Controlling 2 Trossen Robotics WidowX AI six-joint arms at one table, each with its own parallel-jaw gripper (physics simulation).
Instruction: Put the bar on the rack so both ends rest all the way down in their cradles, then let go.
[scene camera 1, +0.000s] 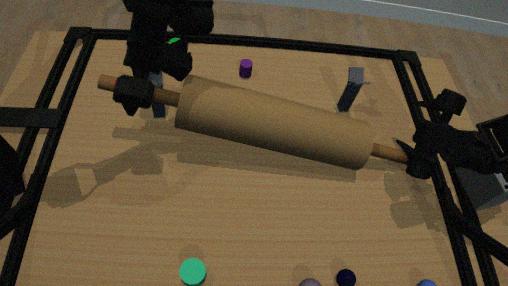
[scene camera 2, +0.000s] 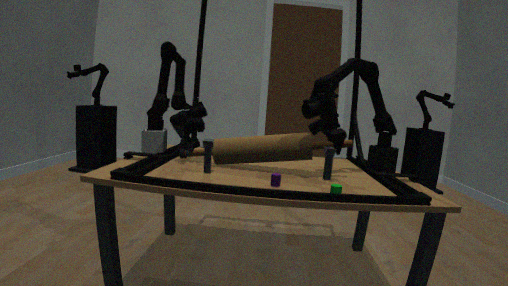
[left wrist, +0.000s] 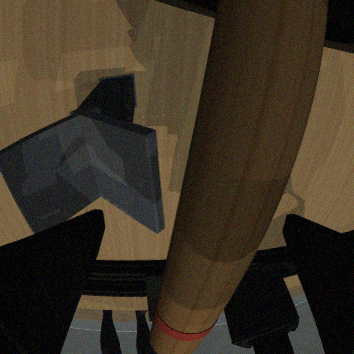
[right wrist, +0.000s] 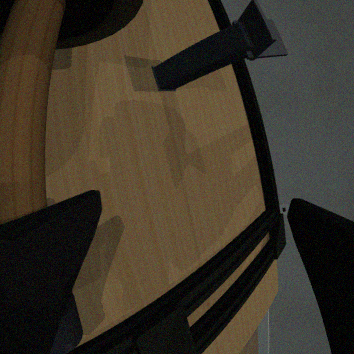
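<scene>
The bar is a thick tan roller with thin handles and lies aslant across the table. My left gripper is open, with the red-banded handle passing between its fingers. The near grey rack post has its cradle beside that handle, not under it. My right gripper is open at the tip of the other handle, which sits low. The second rack post stands apart from the bar.
A black frame borders the table. A purple cylinder and a small green cylinder stand at the far side. A green disc and a dark ball lie at the near edge.
</scene>
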